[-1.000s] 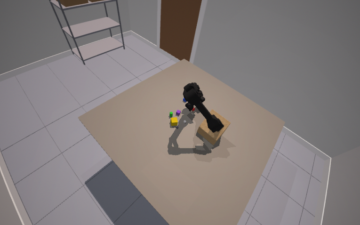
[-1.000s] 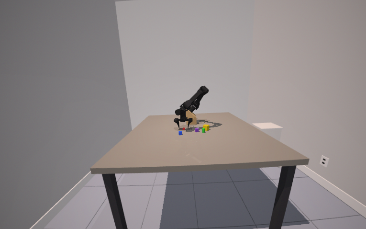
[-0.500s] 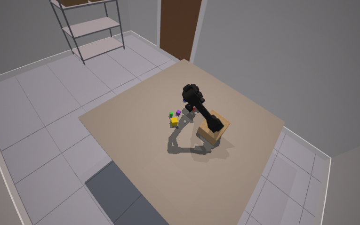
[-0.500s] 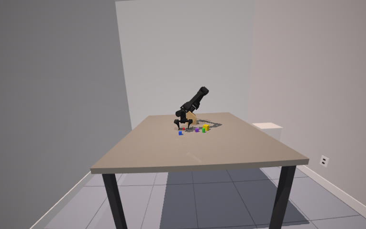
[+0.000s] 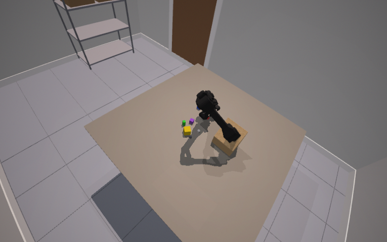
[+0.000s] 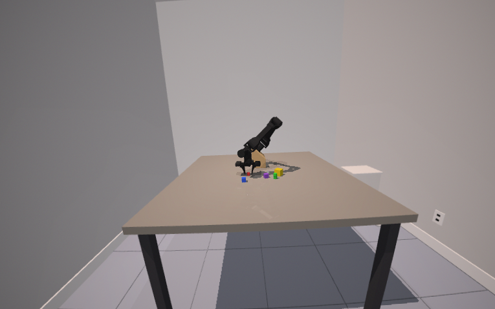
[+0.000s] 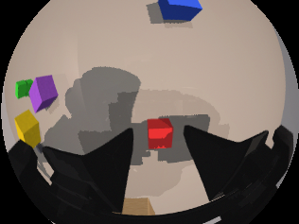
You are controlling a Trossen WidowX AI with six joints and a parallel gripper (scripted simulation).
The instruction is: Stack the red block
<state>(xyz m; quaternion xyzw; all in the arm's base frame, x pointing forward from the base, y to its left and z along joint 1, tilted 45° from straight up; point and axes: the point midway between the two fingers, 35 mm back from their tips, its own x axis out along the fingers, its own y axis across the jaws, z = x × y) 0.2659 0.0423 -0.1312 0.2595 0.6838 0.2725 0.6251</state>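
Right now the blue block is 130 mm ahead of my gripper tip, 20 mm to the right of it and 10 mm above it.
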